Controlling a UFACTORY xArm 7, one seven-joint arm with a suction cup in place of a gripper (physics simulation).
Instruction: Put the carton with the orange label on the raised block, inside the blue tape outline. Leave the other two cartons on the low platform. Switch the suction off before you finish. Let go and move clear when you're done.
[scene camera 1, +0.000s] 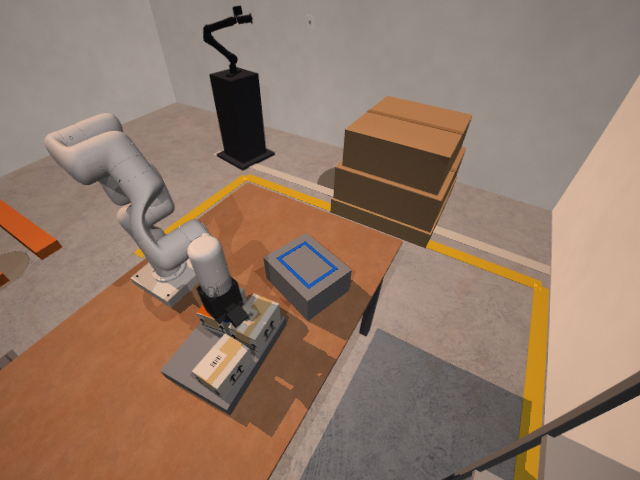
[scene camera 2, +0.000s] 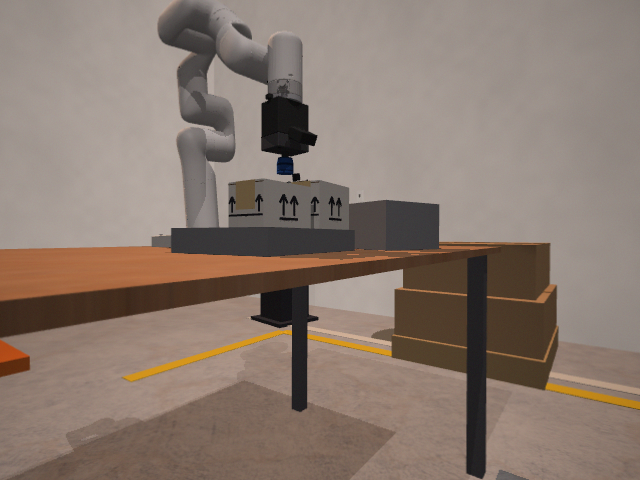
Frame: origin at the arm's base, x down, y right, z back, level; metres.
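Seen in the pictures: hand, tool point: (scene camera 2: 285, 173).
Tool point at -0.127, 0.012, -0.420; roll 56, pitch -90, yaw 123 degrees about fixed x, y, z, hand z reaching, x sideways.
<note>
Offsets run from my tool point to a thing's top centre, as dx, dy, dz. "spot": to the spot under its first point. Level surfaces: height alone.
The orange-label carton {spot: +0.038, +0.025, +0.092} (scene camera 1: 205, 311) stands on the low platform {+0.121, +0.029, +0.009} (scene camera 1: 180, 356) (scene camera 2: 258, 241), mostly hidden by the tool in scene camera 1; it does not show in scene camera 2. One plain carton {+0.039, +0.085, -0.067} (scene camera 1: 219, 364) (scene camera 2: 279, 206) is at the platform's near end; the other {+0.023, -0.062, -0.037} (scene camera 1: 266, 315) (scene camera 2: 333, 206) stands beside the orange-label one. My gripper, a blue suction cup (scene camera 1: 226, 320) (scene camera 2: 284, 166), points down slightly above carton-top height, near the orange-label carton. No carton hangs from it. The raised block {+0.049, -0.333, +0.003} (scene camera 1: 289, 291) (scene camera 2: 410, 224) carries the blue tape outline {spot: +0.049, -0.268, +0.005} (scene camera 1: 293, 273), with no carton inside.
The raised block stands behind the platform, near the edge of the table {dx +0.169} (scene camera 1: 103, 387) (scene camera 2: 129, 279). Large brown boxes (scene camera 1: 392, 175) (scene camera 2: 475, 315) are stacked on the floor beyond the table. A black pedestal (scene camera 1: 240, 118) with a small black arm (scene camera 1: 219, 49) stands at the back.
</note>
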